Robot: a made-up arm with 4 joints.
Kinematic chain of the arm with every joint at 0, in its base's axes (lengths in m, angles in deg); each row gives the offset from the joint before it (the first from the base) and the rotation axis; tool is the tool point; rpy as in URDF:
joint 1: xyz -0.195 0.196 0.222 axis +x
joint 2: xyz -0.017 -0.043 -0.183 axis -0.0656 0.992 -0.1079
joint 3: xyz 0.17 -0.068 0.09 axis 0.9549 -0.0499 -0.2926
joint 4: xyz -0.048 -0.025 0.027 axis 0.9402 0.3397 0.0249
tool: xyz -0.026 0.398 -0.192 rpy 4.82 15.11 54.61
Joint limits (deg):
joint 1: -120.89..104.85
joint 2: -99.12..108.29
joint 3: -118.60..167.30
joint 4: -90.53..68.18
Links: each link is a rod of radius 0.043 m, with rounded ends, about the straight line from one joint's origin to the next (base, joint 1, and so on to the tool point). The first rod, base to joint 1, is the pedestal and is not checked.
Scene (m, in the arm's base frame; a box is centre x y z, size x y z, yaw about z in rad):
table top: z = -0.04
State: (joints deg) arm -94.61 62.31 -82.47 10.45
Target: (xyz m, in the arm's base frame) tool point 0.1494 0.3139 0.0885
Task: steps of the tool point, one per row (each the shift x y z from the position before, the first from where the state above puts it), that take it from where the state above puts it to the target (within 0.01 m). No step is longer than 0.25 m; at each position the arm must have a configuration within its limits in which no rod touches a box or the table.
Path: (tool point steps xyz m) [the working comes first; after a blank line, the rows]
Joints at the target: 22.57 -53.71 13.63 -59.14
Straight joint move there: touches the table top.

1: 0.0713 -0.1396 -0.0164
2: 0.1175 -0.1003 -0.0603
3: 0.1426 -0.0336 -0.0744
4: 0.1380 0.0348 -0.0509
5: 0.1027 0.0778 0.0008
6: 0.0423 0.0793 0.0563
7: -0.0301 0.0416 0.0864
8: -0.0978 -0.0145 0.0705
9: 0.1239 0.0902 -0.1752
10: 0.0414 0.1632 -0.1296
11: -0.0273 0.1835 -0.0262

